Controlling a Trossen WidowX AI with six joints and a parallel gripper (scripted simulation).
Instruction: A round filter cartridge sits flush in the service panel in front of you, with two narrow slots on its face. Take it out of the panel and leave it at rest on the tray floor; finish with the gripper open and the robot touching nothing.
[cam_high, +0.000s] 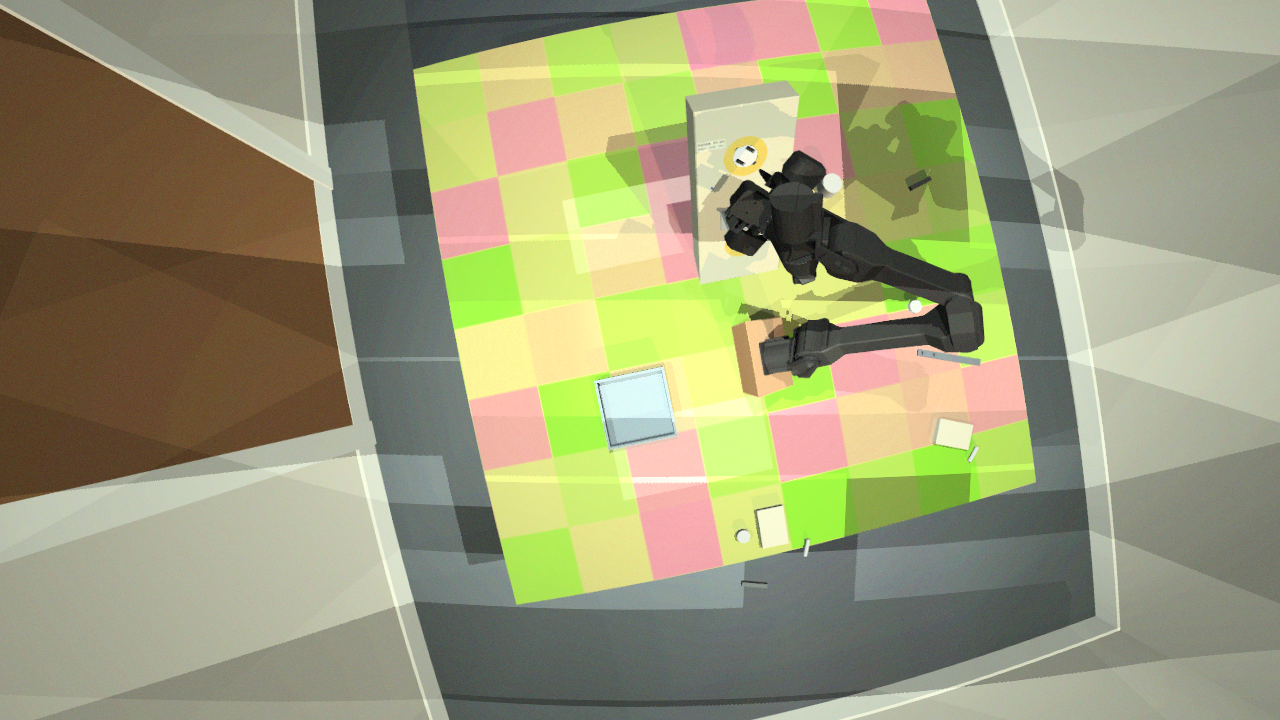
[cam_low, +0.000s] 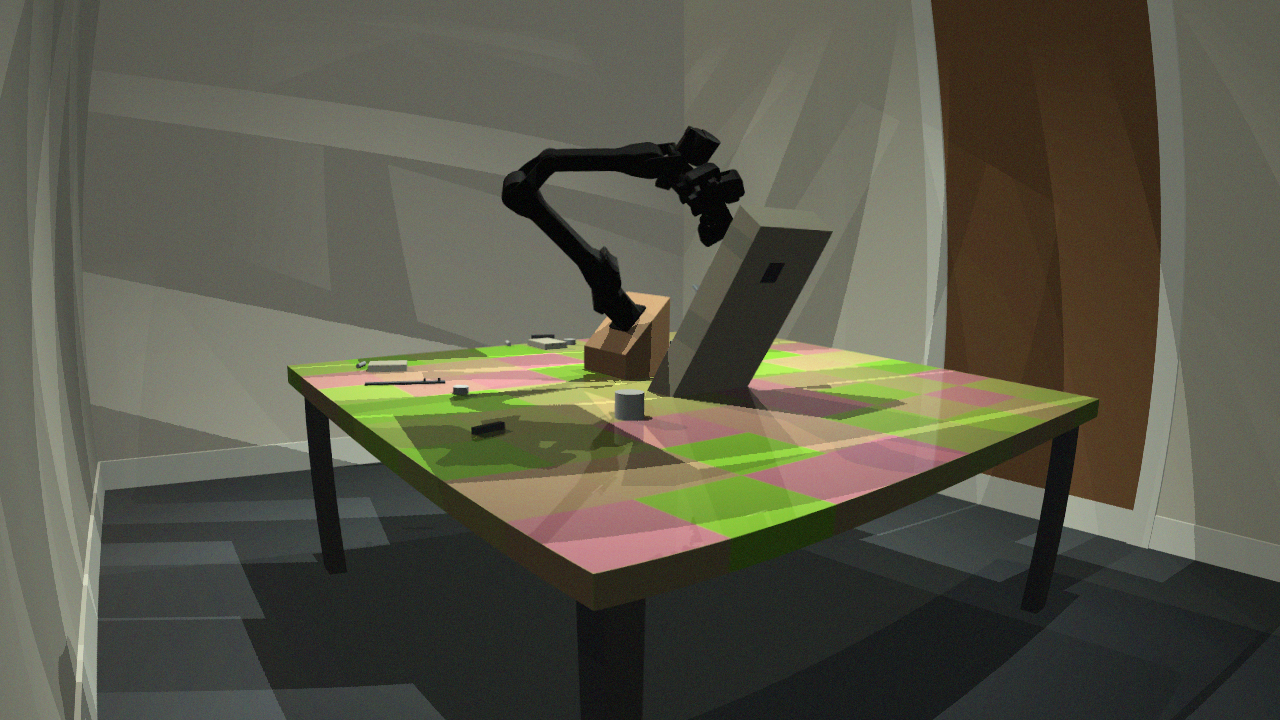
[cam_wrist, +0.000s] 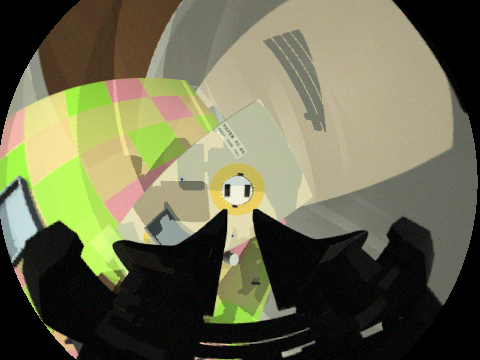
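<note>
The round grey filter cartridge is 6 cm ahead of my gripper tip and 4 cm below it. From my gripper tip the other things lie so: grey square tray (37 cm behind, 28 cm below, 27 cm to the left); then beige service panel (12 cm below, 2 cm ahead).
</note>
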